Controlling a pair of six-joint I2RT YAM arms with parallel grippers.
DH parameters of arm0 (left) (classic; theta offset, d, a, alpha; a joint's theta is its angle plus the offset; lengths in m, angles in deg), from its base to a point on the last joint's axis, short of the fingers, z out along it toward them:
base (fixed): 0 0 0 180
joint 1: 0 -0.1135 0.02 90
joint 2: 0 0 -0.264 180
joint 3: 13.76 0 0.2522 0
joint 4: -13.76 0 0.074 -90
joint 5: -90 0 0 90
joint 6: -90 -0.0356 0 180
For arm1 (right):
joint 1: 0 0.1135 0.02 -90
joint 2: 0 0 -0.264 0
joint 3: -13.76 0 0.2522 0
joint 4: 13.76 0 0.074 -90
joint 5: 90 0 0 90
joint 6: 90 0.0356 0 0
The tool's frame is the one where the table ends.
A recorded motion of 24 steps. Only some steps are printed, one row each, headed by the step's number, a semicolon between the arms.
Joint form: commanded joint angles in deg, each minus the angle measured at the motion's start. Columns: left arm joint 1, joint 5, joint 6, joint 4, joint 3, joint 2; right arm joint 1, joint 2, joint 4, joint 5, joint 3, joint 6.
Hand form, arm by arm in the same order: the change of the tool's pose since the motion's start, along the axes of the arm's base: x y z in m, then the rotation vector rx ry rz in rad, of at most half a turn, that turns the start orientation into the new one. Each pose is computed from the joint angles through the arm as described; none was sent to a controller.
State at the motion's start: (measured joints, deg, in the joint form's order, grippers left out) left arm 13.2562 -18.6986 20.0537 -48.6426 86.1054 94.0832; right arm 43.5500 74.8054 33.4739 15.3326 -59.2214 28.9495
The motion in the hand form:
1: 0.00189 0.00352 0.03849 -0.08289 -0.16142 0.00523; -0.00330 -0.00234 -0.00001 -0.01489 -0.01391 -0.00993
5: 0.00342 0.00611 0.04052 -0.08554 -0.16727 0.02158; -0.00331 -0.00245 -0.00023 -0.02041 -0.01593 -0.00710
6: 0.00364 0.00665 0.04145 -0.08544 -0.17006 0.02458; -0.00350 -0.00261 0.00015 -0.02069 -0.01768 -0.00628
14: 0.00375 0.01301 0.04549 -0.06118 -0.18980 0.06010; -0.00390 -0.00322 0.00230 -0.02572 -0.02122 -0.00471
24: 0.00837 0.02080 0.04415 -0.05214 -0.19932 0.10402; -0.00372 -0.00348 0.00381 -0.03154 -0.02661 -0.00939
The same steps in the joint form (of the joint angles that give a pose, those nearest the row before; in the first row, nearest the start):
1: -0.86 -2.36 1.25 4.68 3.58 -2.24; 0.31 -0.89 0.18 1.46 0.69 -0.11
5: -1.30 -2.13 1.74 4.87 3.99 -2.15; 0.31 -0.89 0.18 1.58 0.73 -0.44
6: -1.39 -2.05 1.79 4.87 4.16 -2.15; 0.32 -0.97 0.18 1.62 0.73 -0.53
14: -2.23 -0.10 1.76 4.86 4.51 -2.56; 0.31 -1.15 0.67 1.82 0.38 -0.85
24: -3.50 1.08 2.44 5.93 4.38 -2.24; 0.31 -1.16 0.97 2.33 0.07 -0.95

